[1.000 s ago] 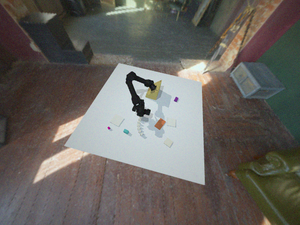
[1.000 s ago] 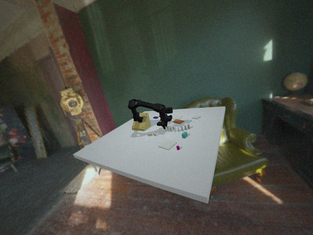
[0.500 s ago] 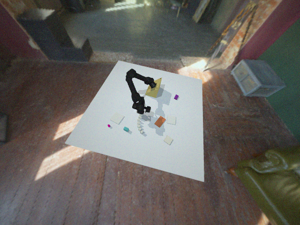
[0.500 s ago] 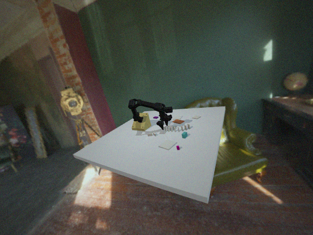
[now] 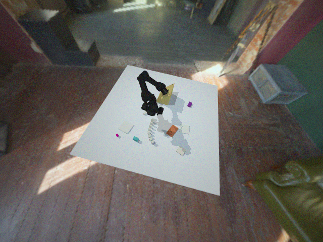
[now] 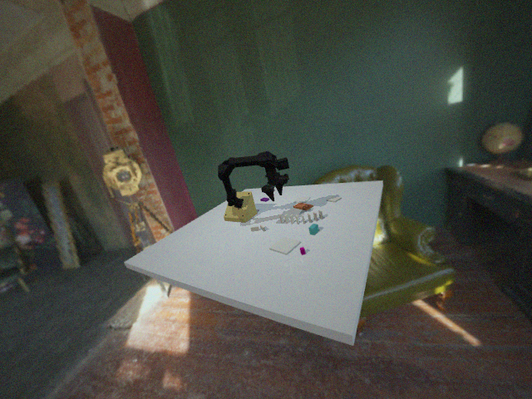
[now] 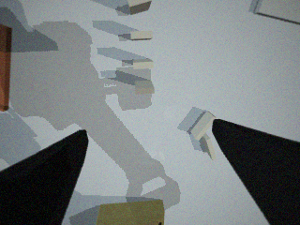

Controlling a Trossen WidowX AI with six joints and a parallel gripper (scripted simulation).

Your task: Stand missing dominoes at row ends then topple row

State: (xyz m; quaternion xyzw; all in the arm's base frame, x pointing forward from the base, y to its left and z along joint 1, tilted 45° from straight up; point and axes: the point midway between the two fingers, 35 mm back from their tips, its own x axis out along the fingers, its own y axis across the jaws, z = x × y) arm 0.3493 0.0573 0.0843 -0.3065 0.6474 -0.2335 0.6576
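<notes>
The white tile is 15 cm ahead of my gripper tip, 22 cm to the right of it and 15 cm below it. The rest, counted from my gripper tip: magenta block 27 cm ahead, 25 cm to the right, 14 cm below; then teal block 24 cm ahead, 7 cm to the right, 14 cm below; then orange tile 2 cm ahead, 23 cm to the left, 15 cm below.
</notes>
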